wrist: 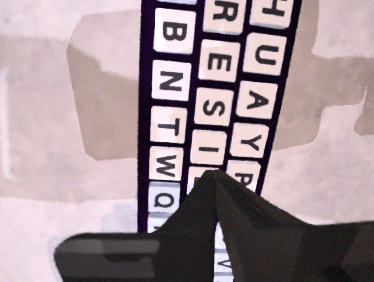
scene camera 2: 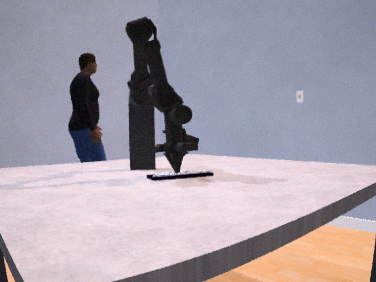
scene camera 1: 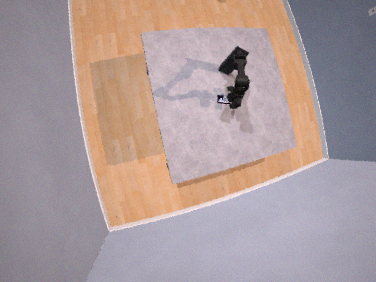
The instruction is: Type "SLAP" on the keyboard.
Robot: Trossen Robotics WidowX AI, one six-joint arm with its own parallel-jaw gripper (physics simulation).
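Where they show: gripper, fingertip midpoint: [wrist: 212, 177] [scene camera 2: 177, 173] [scene camera 1: 228, 100]; arm's base, origin of the base link: [scene camera 2: 140, 95] [scene camera 1: 239, 54].
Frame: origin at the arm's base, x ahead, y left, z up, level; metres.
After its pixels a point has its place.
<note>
The keyboard [scene camera 1: 222, 100] @[y -0.157, x 0.240, z -0.277 m] [scene camera 2: 197, 175] @[y -0.066, x 0.315, z -0.290 m] [wrist: 145, 100] @[y -0.052, x 0.246, z -0.285 m] is a dark slab with white letter keys, lying flat on the table. In the wrist view its rows run up and down. The S key [wrist: 213, 107] @[y -0.067, x 0.274, z -0.279 m], the A key [wrist: 257, 101] @[y -0.073, x 0.294, z -0.279 m] and the P key [wrist: 243, 172] @[y -0.105, x 0.276, z -0.279 m] show; P is partly covered at its lower side. The L key [wrist: 194, 186] is mostly hidden behind the fingertips, with a part of its letter showing. My gripper [scene camera 2: 177, 172] @[y -0.102, x 0.260, z -0.283 m] [wrist: 212, 177] @[y -0.102, x 0.260, z -0.283 m] is shut and empty, pointing down, its tips at the key tops by L; whether they touch is unclear.
The arm's dark base column [scene camera 2: 142, 135] @[y -0.014, x 0.021, z -0.159 m] stands on the table [scene camera 1: 200, 145] @[y -0.501, x 0.489, z -0.296 m] [scene camera 2: 100, 215] @[y -0.583, x 0.447, z -0.296 m] behind the keyboard. Other keys, such as the I key [wrist: 207, 148] @[y -0.084, x 0.264, z -0.279 m] and the Y key [wrist: 249, 141] @[y -0.090, x 0.284, z -0.279 m], lie close around the tips. A person [scene camera 2: 85, 107] stands beyond the table.
</note>
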